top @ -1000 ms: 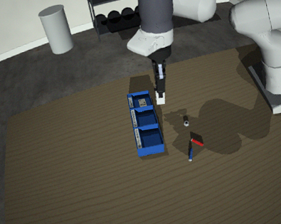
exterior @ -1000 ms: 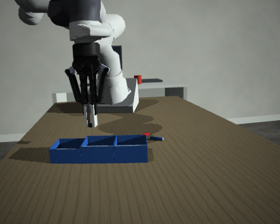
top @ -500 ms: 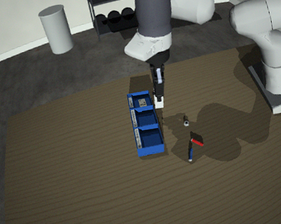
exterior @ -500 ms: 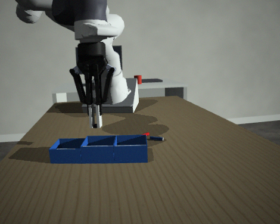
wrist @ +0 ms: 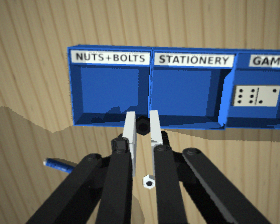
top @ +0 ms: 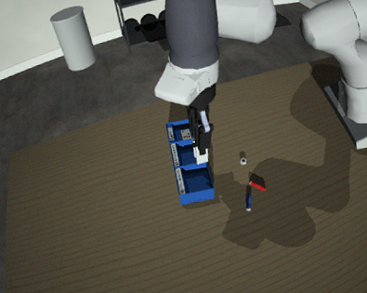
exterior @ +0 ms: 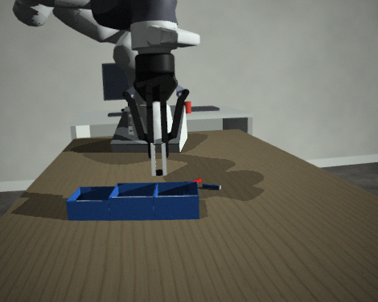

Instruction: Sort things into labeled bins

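The white nut lies 11 cm behind my hand, 10 cm below it and 3 cm to the left of it. Round my hand: dark nut 3 cm below; then white domino 13 cm to the right, 9 cm below, 3 cm behind; then blue cylinder 14 cm to the left, 10 cm below, 5 cm behind.
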